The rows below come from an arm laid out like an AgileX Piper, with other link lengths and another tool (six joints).
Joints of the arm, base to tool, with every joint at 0 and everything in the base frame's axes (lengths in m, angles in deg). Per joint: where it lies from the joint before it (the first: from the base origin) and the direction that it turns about. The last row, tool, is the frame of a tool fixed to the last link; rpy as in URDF.
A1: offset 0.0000 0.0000 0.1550 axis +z
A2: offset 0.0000 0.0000 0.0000 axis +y
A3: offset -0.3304 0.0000 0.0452 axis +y
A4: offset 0.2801 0.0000 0.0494 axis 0.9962 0 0.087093
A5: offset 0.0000 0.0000 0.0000 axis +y
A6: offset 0.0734 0.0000 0.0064 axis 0.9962 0 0.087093
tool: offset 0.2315 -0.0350 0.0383 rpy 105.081 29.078 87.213
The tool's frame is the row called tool.
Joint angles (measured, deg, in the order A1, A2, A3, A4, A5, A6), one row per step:
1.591 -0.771 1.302 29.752 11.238 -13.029
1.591 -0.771 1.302 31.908 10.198 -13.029
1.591 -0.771 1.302 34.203 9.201 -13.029
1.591 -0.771 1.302 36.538 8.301 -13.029
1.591 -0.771 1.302 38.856 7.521 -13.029
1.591 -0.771 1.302 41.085 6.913 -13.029
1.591 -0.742 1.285 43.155 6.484 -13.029
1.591 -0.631 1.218 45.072 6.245 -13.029
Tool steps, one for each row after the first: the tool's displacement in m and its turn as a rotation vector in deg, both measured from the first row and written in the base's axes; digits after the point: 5 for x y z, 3 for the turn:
0.00027 -0.00123 0.00447 2.215 -0.832 -0.364
0.00046 -0.00258 0.00855 4.567 -1.602 -0.729
0.00057 -0.00395 0.01202 6.955 -2.268 -1.074
0.00062 -0.00522 0.01482 9.318 -2.816 -1.382
0.00064 -0.00617 0.01677 11.582 -3.210 -1.621
0.00067 -0.00671 0.01798 13.676 -3.442 -1.781
0.00079 -0.00669 0.01858 15.603 -3.490 -1.849

